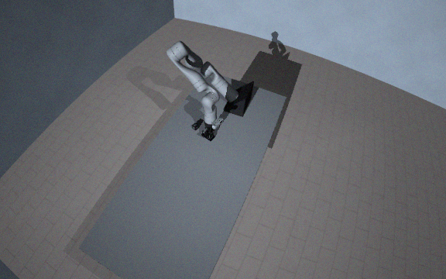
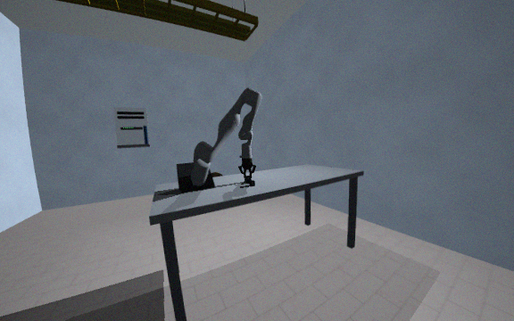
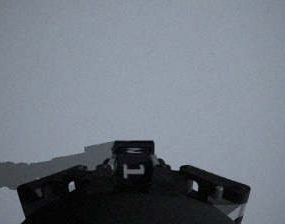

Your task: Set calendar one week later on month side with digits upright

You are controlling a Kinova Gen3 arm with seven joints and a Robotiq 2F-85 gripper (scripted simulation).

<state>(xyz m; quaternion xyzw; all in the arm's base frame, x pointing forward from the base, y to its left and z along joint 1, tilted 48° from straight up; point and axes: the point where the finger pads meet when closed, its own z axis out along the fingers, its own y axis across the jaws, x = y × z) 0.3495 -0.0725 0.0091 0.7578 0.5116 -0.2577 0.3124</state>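
Now: hand 3 cm above the dark calendar tray, 2 cm to the left of it and 1 cm past it.
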